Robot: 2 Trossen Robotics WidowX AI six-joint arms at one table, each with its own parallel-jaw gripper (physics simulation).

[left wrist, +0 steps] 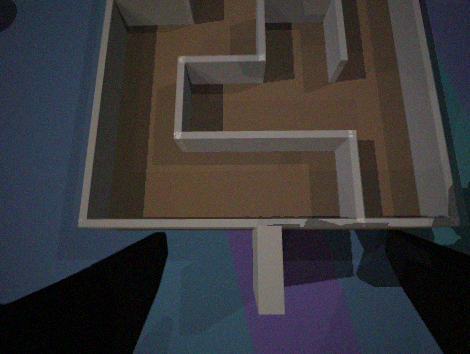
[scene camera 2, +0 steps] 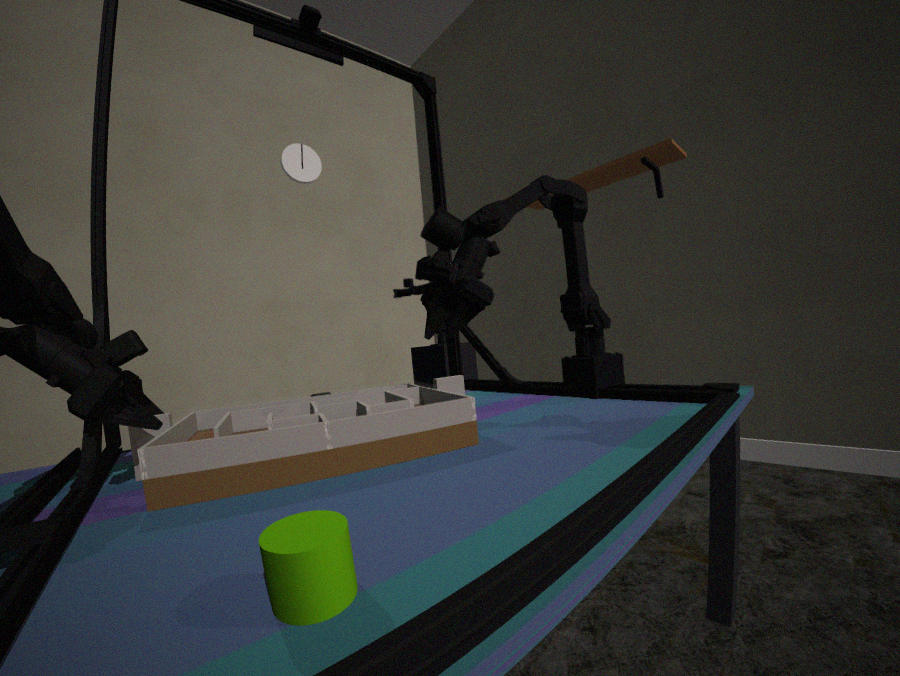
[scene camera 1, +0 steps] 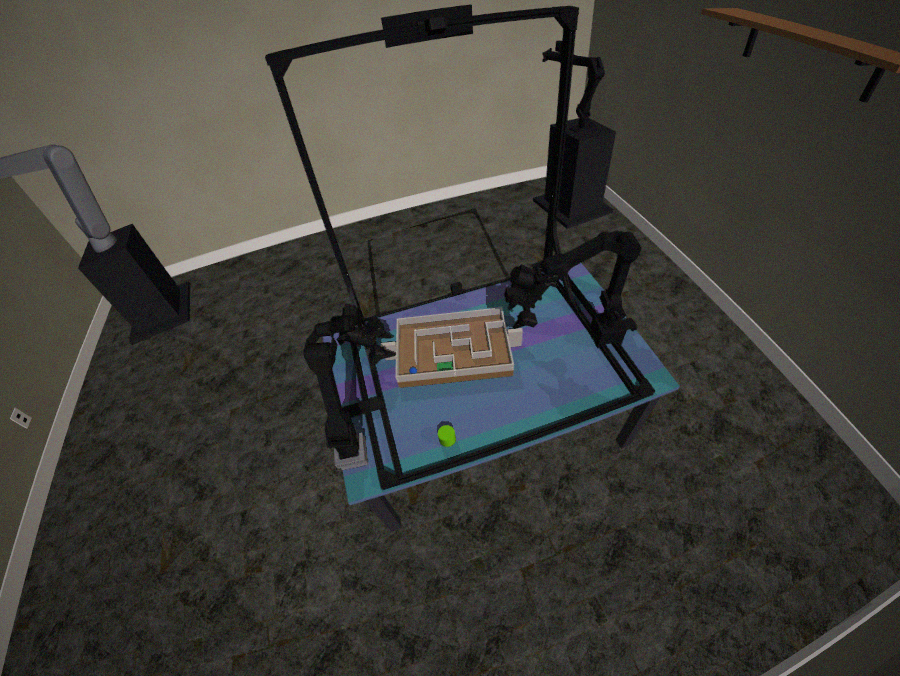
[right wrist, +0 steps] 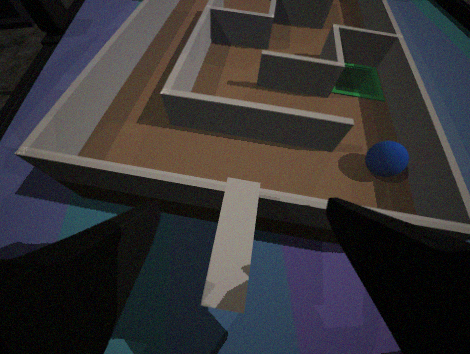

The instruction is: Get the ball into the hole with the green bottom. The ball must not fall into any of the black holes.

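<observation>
A blue ball (scene camera 1: 413, 370) (right wrist: 387, 158) rests inside the white-walled maze box (scene camera 1: 454, 376) (scene camera 2: 305, 465) (left wrist: 220, 223) (right wrist: 125, 170), near its front left corner in scene camera 1. The green-bottomed hole (scene camera 1: 444, 366) (right wrist: 357, 81) is along the same long wall, apart from the ball. No black hole can be made out. My right gripper (scene camera 1: 392, 344) (scene camera 2: 156, 422) (right wrist: 243, 207) is open, its fingers on either side of the pale handle (right wrist: 232, 240). My left gripper (scene camera 1: 525, 320) (scene camera 2: 440, 334) (left wrist: 274, 241) is open above the other handle (scene camera 1: 515, 336) (scene camera 2: 451, 383) (left wrist: 270, 270).
A bright green cylinder (scene camera 1: 446, 435) (scene camera 2: 309, 567) stands on the striped table in front of the maze box. A black frame bar (scene camera 2: 545, 542) runs along the table's front edge. A tall black frame (scene camera 1: 308, 171) rises behind the maze box.
</observation>
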